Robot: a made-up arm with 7 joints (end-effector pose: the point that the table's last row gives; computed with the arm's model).
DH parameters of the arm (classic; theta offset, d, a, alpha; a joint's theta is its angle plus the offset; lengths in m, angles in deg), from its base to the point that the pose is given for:
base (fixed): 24.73 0 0.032 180
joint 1: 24.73 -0.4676 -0.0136 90
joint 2: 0 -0.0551 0.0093 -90
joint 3: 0 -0.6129 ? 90
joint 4: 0 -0.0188 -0.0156 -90
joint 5: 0 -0.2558 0.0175 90
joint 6: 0 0.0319 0.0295 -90
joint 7: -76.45 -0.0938 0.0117 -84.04
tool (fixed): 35.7 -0.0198 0 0
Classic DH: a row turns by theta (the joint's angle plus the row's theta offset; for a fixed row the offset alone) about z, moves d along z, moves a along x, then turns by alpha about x.
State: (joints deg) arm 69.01 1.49 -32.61 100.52 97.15 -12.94 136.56
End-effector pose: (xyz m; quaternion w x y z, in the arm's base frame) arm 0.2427 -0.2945 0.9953 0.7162 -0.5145 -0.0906 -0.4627
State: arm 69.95 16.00 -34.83 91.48 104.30 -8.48 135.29
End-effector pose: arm 0.2936 -0.4289 0.9446 0.7189 -0.5040 -0.0607 -0.4749
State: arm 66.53 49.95 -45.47 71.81 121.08 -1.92 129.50
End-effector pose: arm 0.4527 -0.6343 0.6981 0.7777 -0.4116 -0.0313 -0.4741
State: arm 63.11 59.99 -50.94 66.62 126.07 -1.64 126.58
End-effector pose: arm 0.5253 -0.6393 0.6013 0.8153 -0.3524 -0.0334 -0.4582
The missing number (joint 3, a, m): 0.0232
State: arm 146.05 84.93 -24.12 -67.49 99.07 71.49 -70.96
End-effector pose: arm -0.6860 -0.1391 0.6834 0.2251 -0.0130 -0.9414 0.2510
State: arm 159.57 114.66 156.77 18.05 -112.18 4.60 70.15
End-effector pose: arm -0.8278 -0.2071 0.0856 0.4000 -0.2530 0.3267 0.8181
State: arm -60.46 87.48 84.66 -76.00 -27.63 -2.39 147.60
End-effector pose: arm 0.1550 0.7623 0.4840 0.6818 0.1460 -0.3678 0.6152
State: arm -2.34 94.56 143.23 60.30 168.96 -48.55 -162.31
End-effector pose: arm 0.8177 -0.1894 0.6781 0.3094 0.3967 -0.5628 -0.6559
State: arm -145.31 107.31 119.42 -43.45 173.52 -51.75 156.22
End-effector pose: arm -0.7157 0.3482 0.1307 0.6893 -0.1293 0.5679 0.4308
